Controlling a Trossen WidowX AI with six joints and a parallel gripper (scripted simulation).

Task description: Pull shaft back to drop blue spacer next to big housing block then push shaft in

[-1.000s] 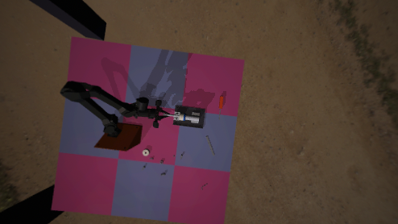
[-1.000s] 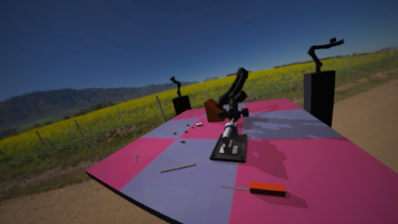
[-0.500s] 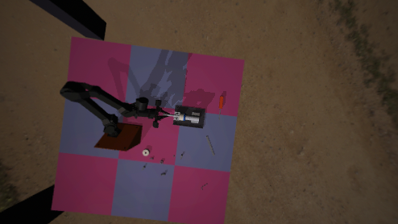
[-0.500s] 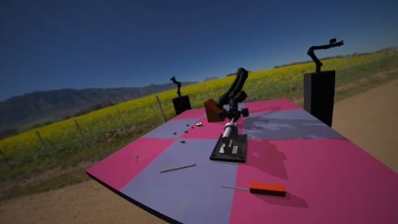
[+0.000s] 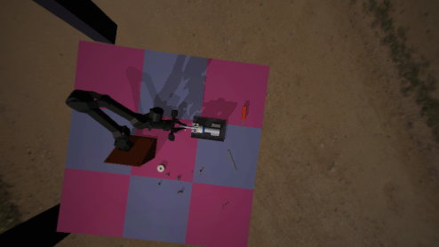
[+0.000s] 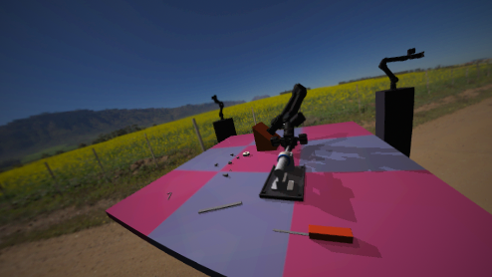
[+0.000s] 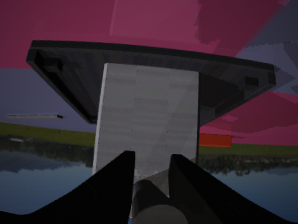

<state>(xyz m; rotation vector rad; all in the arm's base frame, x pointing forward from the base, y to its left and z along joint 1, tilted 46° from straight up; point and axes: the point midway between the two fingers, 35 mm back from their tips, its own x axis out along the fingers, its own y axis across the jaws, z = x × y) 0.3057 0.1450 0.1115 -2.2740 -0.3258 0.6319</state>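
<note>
My gripper tip is 11 cm short of the blue spacer and 2 cm below it. Also, from my gripper tip: white ring (32 cm to the right, 14 cm behind, 6 cm below); screwdriver (36 cm ahead, 11 cm to the left, 6 cm below).
</note>
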